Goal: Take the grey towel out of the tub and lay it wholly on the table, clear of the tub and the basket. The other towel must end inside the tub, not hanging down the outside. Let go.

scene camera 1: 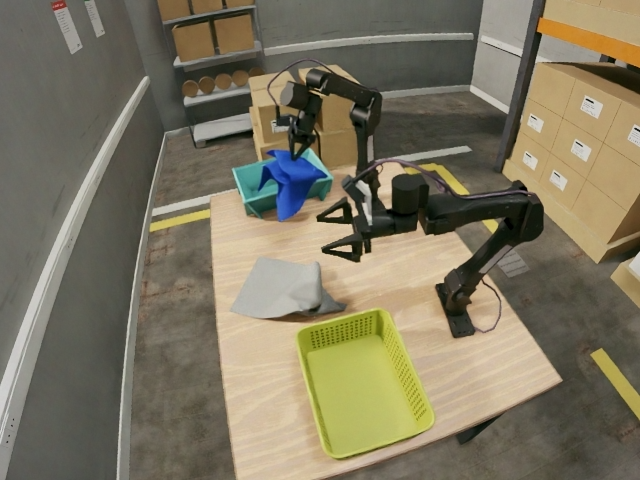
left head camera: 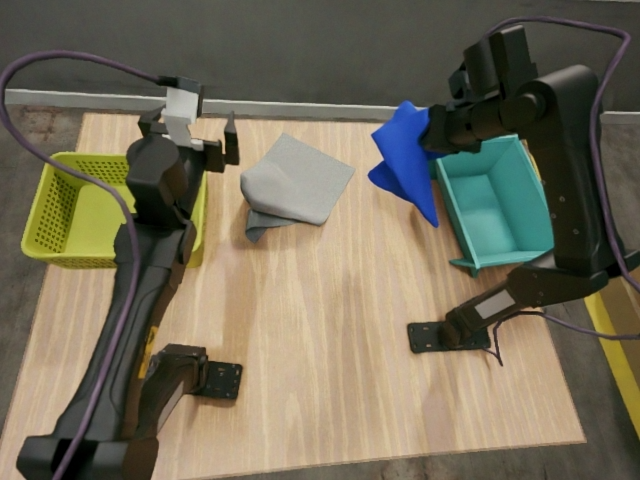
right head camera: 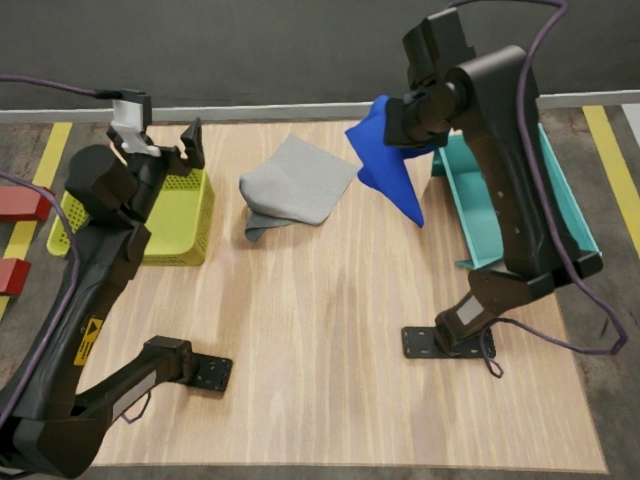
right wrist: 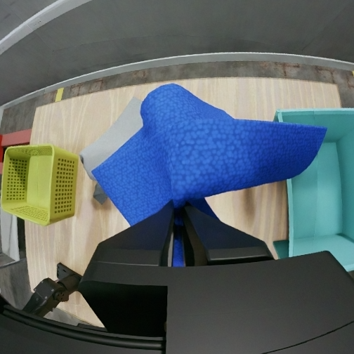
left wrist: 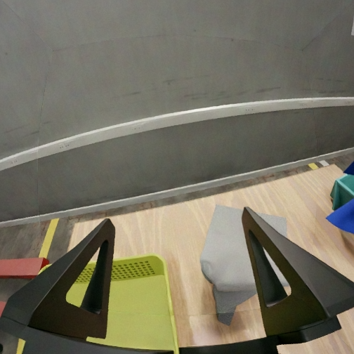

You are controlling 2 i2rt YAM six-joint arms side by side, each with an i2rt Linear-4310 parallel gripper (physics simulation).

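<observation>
The grey towel lies on the table between the lime basket and teal tub, apart from both, one corner folded under. My right gripper is shut on the blue towel, which hangs in the air beside the tub. In the right wrist view one blue corner overlaps the tub's near rim. The fingertips are hidden in the left head camera. My left gripper is open and empty, high near the basket.
The lime basket stands at the left in both head views. The left arm passes above it. The right arm reaches over the tub. A grey wall runs behind the table.
</observation>
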